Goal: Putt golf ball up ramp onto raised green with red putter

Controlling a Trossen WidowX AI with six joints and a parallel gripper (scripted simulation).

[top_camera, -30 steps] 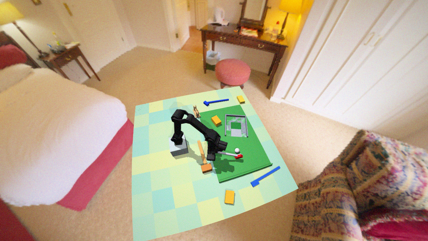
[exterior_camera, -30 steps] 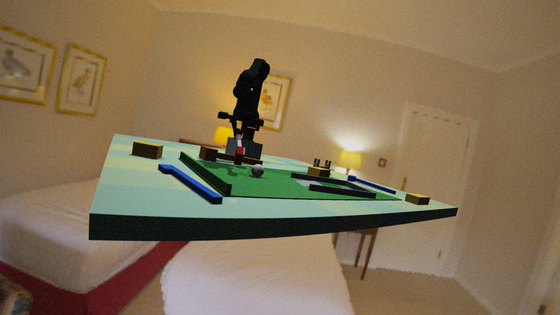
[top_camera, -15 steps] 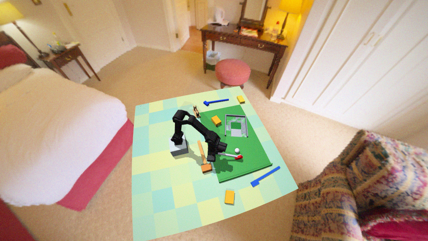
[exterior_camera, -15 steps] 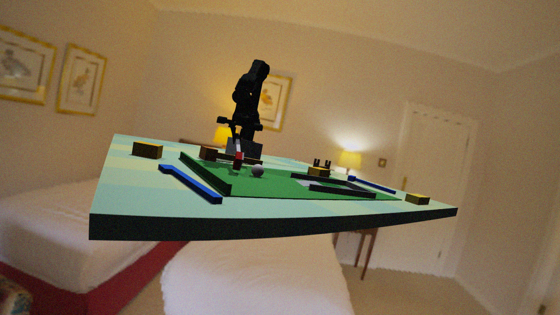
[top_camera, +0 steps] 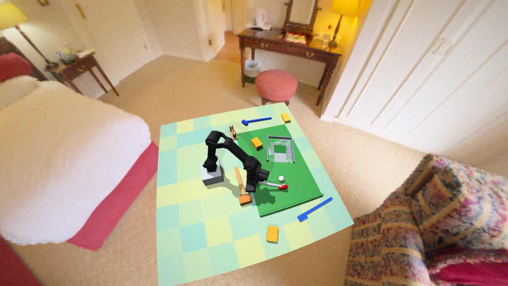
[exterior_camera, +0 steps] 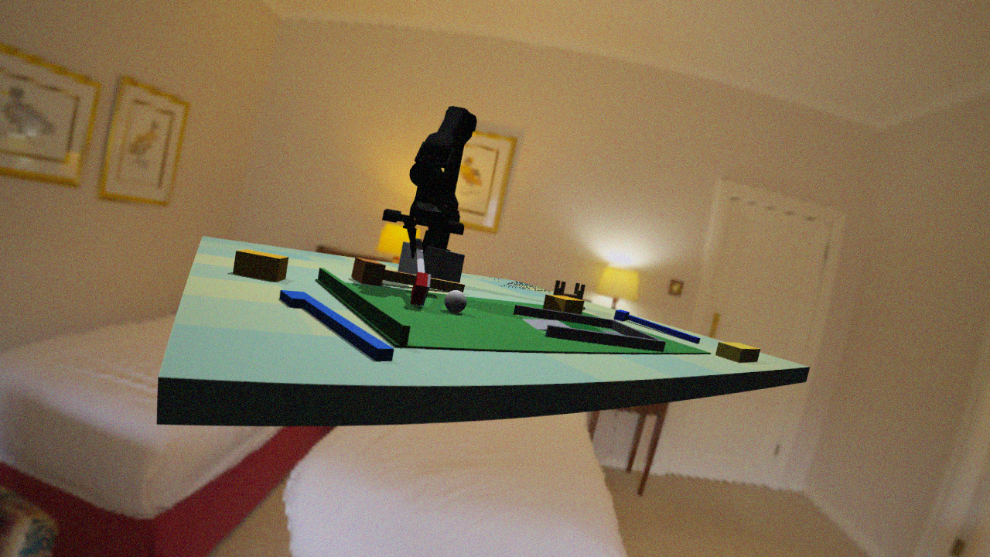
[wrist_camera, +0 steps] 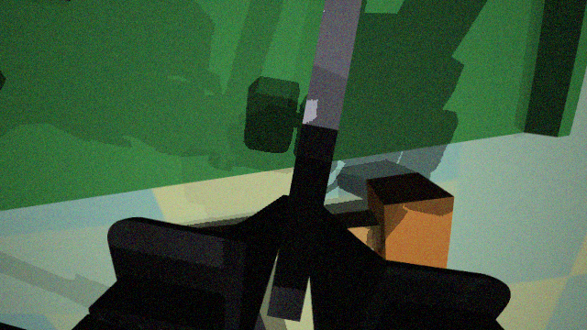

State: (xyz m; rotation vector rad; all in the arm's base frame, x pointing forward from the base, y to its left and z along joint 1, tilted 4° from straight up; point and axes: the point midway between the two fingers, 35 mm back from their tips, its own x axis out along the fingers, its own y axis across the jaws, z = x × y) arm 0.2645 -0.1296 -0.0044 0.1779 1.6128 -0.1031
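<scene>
Now: the red putter 12 cm ahead of my gripper tip, 2 cm to the right of it and 1 cm below it. Also, from my gripper tip: tan stand 10 cm behind, 50 cm to the left, 4 cm below; then white golf ball 23 cm ahead, 3 cm to the left, 5 cm below; then green mat 21 cm ahead, 18 cm to the left, 8 cm below.
</scene>
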